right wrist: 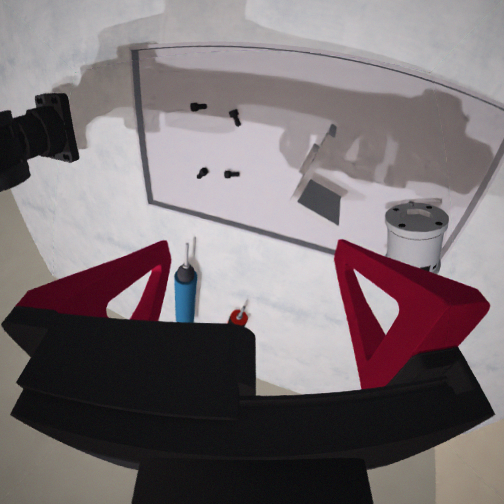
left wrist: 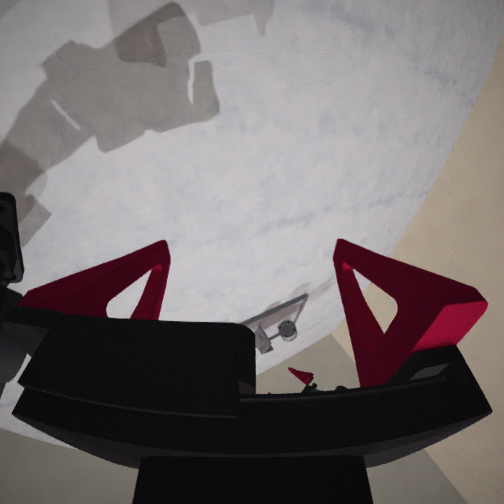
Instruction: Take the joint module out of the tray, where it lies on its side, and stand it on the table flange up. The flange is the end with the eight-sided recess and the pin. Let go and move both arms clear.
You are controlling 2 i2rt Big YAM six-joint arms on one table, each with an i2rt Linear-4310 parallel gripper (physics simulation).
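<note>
In the right wrist view the joint module [right wrist: 416, 234], a white cylinder with a grey top face, stands upright on the table just outside the tray's near right edge. The tray [right wrist: 310, 145] is a shallow grey-rimmed tray holding several small black screws [right wrist: 216, 141] and a grey bracket [right wrist: 320, 185]. My right gripper [right wrist: 252, 280] is open and empty, well above the table and apart from the module. In the left wrist view my left gripper [left wrist: 252, 280] is open and empty over bare table; the tray and module show tiny and far off [left wrist: 280, 324].
A blue-handled screwdriver [right wrist: 185, 290] and a small red-handled tool [right wrist: 239, 316] lie on the table in front of the tray. The other arm's black link [right wrist: 35, 140] reaches in at the left. The table edge runs along the right of the left wrist view.
</note>
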